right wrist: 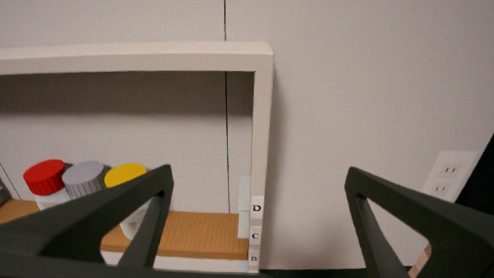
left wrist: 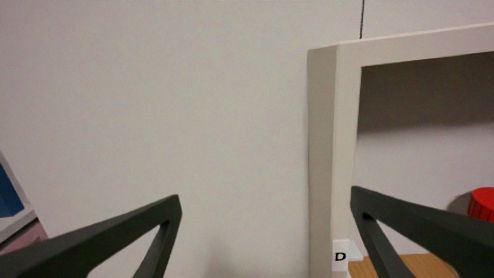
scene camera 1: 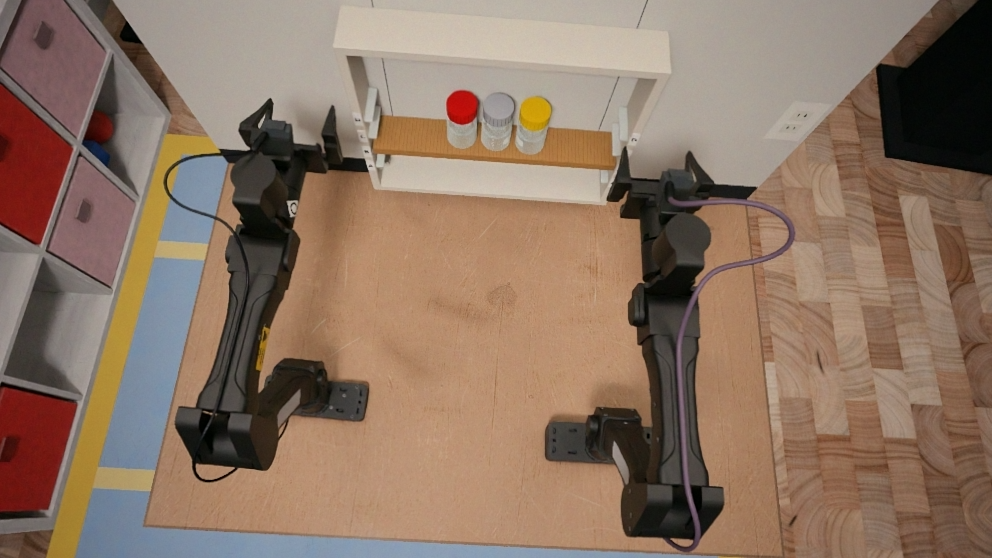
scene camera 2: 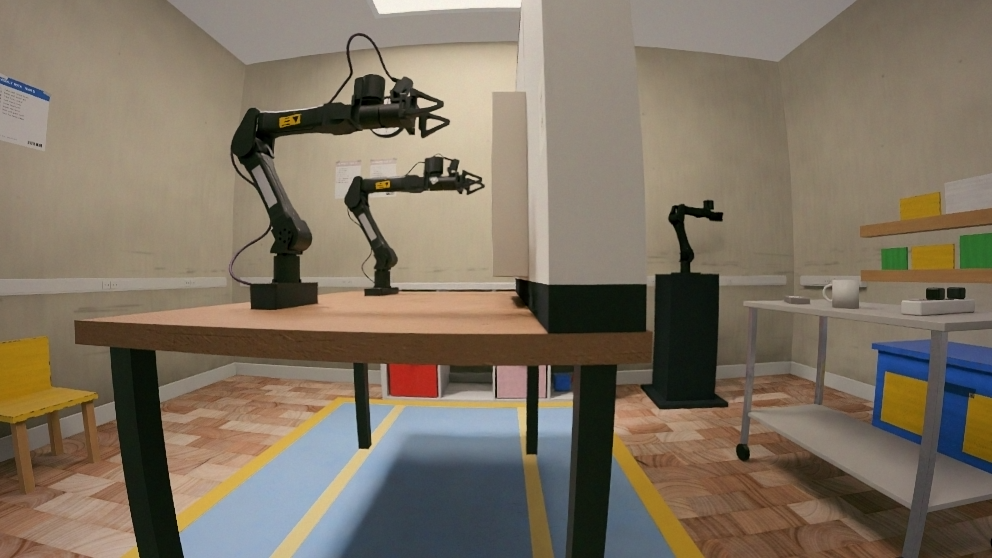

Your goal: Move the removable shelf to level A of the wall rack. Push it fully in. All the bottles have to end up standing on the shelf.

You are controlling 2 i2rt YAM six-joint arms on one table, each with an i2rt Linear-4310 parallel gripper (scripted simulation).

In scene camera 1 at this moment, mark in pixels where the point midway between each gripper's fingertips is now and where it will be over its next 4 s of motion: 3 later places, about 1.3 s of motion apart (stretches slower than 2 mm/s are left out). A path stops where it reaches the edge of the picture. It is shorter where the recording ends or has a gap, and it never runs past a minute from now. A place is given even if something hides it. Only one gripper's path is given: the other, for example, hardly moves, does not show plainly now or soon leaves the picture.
My left gripper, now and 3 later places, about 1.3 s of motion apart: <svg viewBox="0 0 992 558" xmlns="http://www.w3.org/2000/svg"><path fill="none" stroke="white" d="M302 103L326 137L346 167L365 196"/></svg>
